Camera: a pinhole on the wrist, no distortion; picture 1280 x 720 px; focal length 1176.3 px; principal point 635.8 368.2 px. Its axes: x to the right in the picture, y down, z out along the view. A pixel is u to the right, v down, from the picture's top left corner.
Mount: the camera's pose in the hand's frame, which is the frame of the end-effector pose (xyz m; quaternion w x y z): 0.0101 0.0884 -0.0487 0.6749 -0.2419 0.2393 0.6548
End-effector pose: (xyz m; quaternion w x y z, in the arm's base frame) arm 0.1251 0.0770 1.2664 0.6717 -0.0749 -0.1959 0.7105
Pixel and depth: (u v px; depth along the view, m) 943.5 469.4 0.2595
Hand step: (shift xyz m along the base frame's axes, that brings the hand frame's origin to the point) -0.3230 -0.0340 -0.0202
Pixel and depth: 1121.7 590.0 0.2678
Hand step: -0.3487 -0.0575 -0.0586
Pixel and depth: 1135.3 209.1 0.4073
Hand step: -0.5078 0.0339 -0.0299
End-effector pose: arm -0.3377 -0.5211 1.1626 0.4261 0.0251 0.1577 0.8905
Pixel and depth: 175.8 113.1 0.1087
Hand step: -0.1036 -0.0316 0.0939
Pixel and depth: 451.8 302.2 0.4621
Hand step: -0.2065 -0.0727 0.4308
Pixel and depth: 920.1 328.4 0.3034
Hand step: -0.2451 -0.1445 0.2308
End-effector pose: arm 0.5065 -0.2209 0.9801 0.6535 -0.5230 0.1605 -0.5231
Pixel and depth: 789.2 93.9 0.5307
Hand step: 0.5419 -0.0003 -0.2331
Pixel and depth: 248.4 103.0 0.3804
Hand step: 0.4043 0.0649 -0.0364
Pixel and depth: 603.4 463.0 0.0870
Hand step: 0.0897 -0.0064 -0.1122
